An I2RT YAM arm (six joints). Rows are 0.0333 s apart.
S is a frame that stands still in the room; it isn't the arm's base.
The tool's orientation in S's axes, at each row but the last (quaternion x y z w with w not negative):
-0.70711, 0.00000, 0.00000, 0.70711
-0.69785, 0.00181, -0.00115, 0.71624
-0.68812, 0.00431, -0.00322, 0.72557
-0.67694, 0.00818, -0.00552, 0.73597
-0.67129, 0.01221, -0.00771, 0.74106
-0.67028, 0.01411, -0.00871, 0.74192
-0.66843, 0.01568, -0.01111, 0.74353
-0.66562, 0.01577, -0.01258, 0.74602
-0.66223, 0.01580, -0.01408, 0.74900
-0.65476, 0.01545, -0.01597, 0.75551
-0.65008, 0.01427, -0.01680, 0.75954
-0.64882, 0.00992, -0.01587, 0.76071
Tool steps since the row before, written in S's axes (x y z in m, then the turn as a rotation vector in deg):
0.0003, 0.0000, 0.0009, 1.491, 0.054, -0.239
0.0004, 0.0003, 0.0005, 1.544, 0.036, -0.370
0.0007, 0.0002, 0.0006, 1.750, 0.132, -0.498
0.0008, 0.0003, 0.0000, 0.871, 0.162, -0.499
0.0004, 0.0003, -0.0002, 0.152, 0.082, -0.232
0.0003, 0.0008, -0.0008, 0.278, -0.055, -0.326
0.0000, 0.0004, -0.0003, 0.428, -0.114, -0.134
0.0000, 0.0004, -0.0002, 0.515, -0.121, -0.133
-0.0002, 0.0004, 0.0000, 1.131, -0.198, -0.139
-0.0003, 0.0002, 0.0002, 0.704, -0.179, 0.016
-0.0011, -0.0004, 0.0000, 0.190, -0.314, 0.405
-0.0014, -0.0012, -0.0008, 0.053, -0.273, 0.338
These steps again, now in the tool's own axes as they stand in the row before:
0.0003, -0.0009, 0.0000, 1.491, 0.239, 0.054
0.0004, -0.0005, 0.0003, 1.544, 0.369, 0.033
0.0007, -0.0006, 0.0002, 1.749, 0.502, 0.124
0.0008, 0.0000, 0.0003, 0.870, 0.508, 0.137
0.0004, 0.0002, 0.0003, 0.151, 0.238, 0.063
0.0003, 0.0009, 0.0007, 0.283, 0.317, -0.079
0.0000, 0.0003, 0.0004, 0.433, 0.119, -0.111
0.0000, 0.0002, 0.0004, 0.520, 0.117, -0.114
-0.0002, 0.0000, 0.0004, 1.139, 0.114, -0.165
-0.0003, -0.0002, 0.0002, 0.711, -0.039, -0.144
-0.0011, -0.0001, -0.0004, 0.204, -0.447, -0.239
-0.0014, 0.0006, -0.0014, 0.065, -0.376, -0.214

